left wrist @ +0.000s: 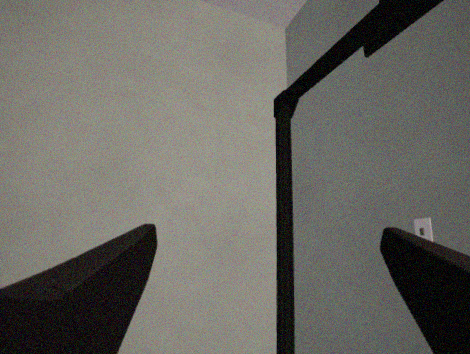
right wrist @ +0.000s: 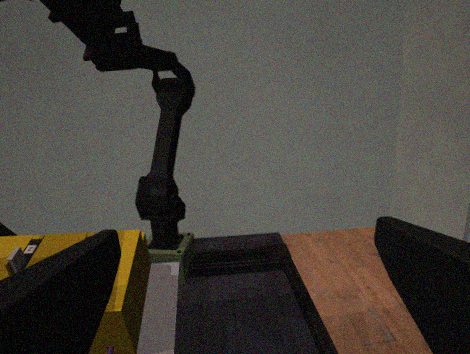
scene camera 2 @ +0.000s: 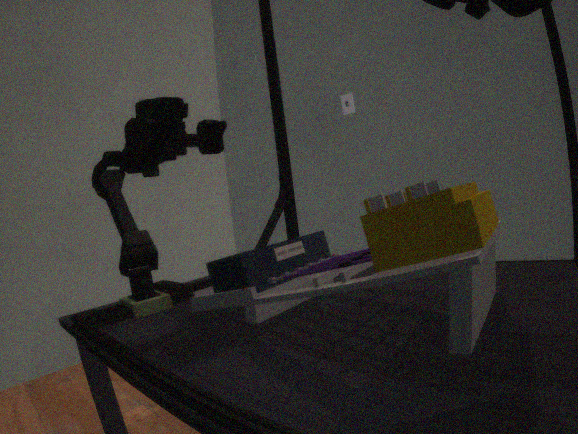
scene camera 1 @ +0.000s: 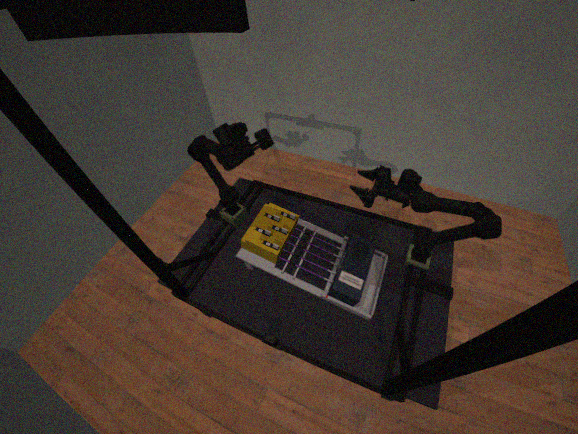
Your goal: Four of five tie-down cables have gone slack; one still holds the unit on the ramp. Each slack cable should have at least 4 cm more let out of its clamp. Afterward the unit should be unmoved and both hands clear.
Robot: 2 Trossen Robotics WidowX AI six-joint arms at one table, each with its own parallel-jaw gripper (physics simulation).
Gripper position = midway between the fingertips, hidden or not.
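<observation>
The left gripper (scene camera 1: 258, 145) is open and holds nothing, and the left wrist view shows the left gripper (left wrist: 269, 237) too. It's the same with the right gripper (scene camera 2: 202, 122), which is open with nothing in it; you'd also find the right gripper (right wrist: 248, 236) (scene camera 1: 353, 178). There's a dark blue unit (scene camera 2: 257, 268) as well.
</observation>
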